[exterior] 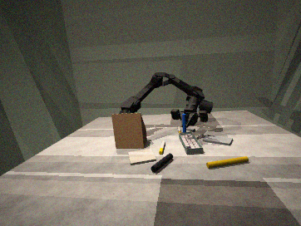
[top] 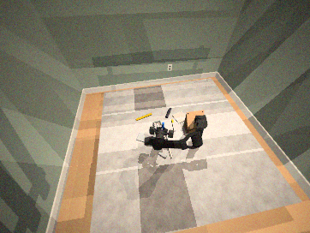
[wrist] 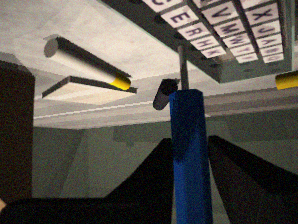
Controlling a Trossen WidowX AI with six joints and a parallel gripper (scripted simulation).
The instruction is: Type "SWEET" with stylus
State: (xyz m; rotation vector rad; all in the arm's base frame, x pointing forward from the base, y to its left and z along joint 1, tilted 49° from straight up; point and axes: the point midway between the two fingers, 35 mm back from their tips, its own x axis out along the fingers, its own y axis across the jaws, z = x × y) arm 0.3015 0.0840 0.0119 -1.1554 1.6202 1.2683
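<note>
The blue stylus lies 1 cm below my gripper tip. Also, from my gripper tip: pale flat card (18 cm behind, 16 cm to the right, 8 cm below); then grey flat slab (16 cm ahead, 4 cm to the left, 8 cm below); then black cylinder (8 cm behind, 21 cm to the right, 8 cm below).
</note>
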